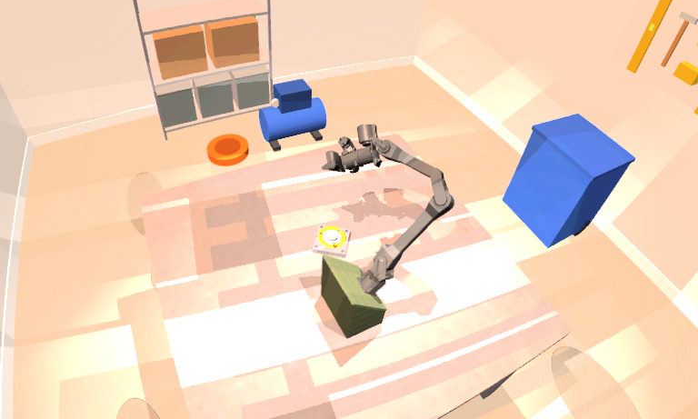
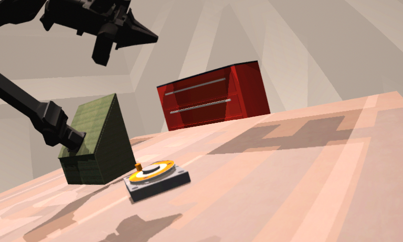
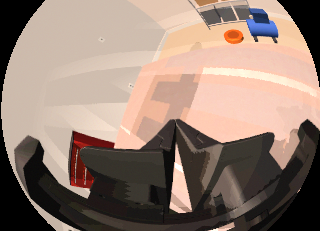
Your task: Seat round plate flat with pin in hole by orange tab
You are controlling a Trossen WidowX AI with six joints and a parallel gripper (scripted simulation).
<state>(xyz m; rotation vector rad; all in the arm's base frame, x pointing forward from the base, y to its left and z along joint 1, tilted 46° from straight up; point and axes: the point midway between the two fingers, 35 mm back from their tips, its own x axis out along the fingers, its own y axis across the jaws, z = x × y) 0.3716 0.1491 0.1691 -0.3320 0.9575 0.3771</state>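
The grey square base lies 260 mm below my gripper tip, 110 mm behind it and 10 mm to the right of it.
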